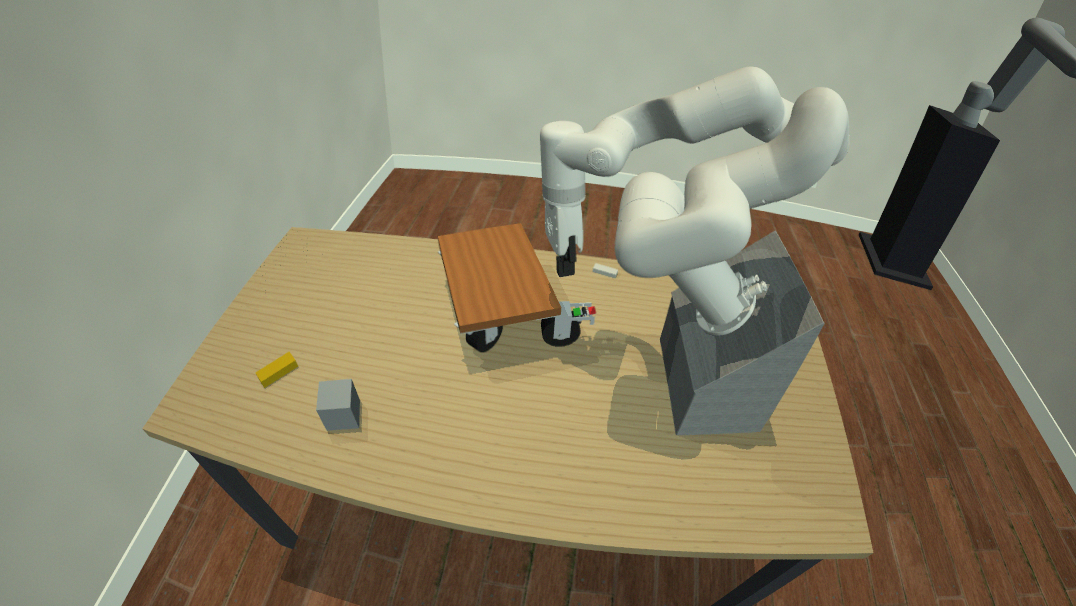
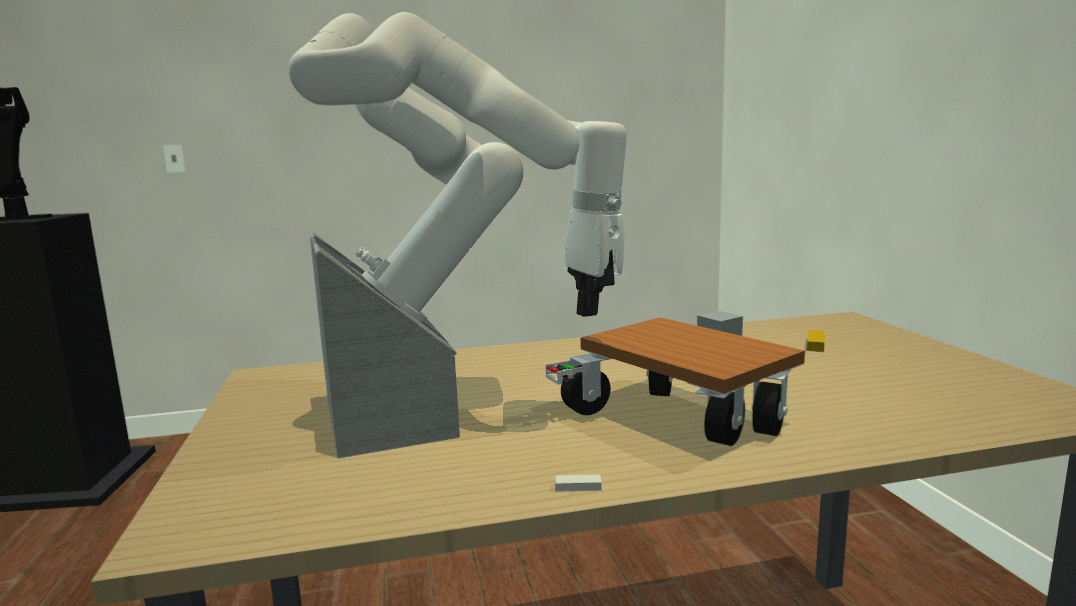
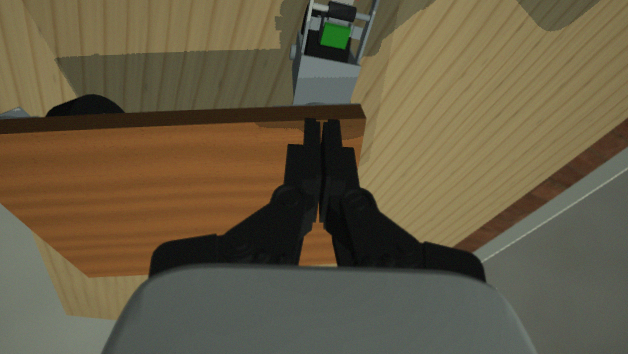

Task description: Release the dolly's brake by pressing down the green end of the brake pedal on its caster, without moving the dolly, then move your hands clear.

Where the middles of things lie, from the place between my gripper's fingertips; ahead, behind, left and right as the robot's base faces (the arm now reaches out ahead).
My hand is 12 cm short of the dolly [image 2: 718, 362], 4 cm to the left of it and 12 cm above it. From my hand the other things lie so: yellow block [image 1: 286, 363]: 56 cm ahead, 31 cm to the left, 16 cm below; then grey cube [image 1: 338, 405]: 35 cm ahead, 35 cm to the left, 14 cm below; then white bar [image 2: 563, 482]: 6 cm behind, 25 cm to the right, 17 cm below.
